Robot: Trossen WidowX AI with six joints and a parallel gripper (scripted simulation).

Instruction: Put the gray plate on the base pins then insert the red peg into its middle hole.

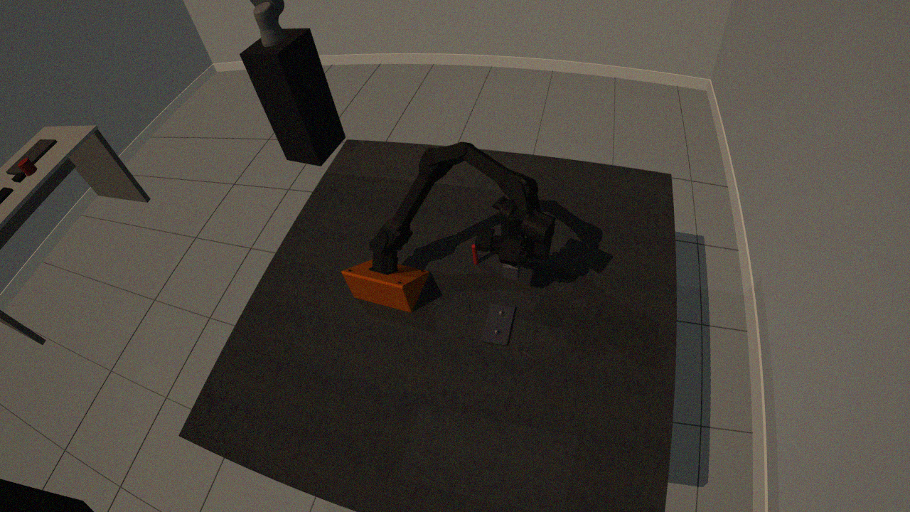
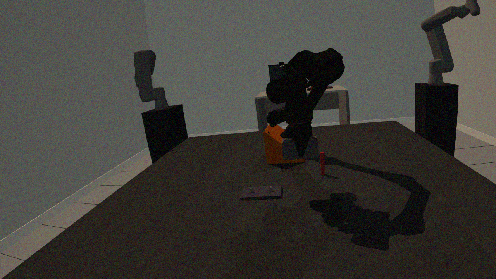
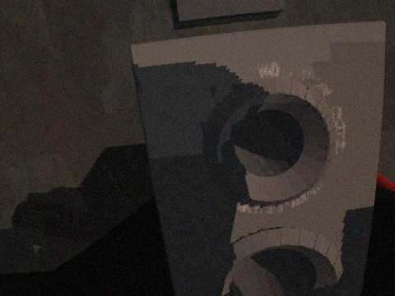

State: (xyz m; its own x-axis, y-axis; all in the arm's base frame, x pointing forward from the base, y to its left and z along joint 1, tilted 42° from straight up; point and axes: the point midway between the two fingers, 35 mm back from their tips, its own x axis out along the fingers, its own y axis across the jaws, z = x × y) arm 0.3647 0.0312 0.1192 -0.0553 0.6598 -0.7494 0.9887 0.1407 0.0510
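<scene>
Now: the base 13 cm to the right of my gripper tip and 12 cm below it. Round my gripper tip: red peg: 14 cm behind, 8 cm below, 5 cm to the left; gray plate: 3 cm above.
</scene>
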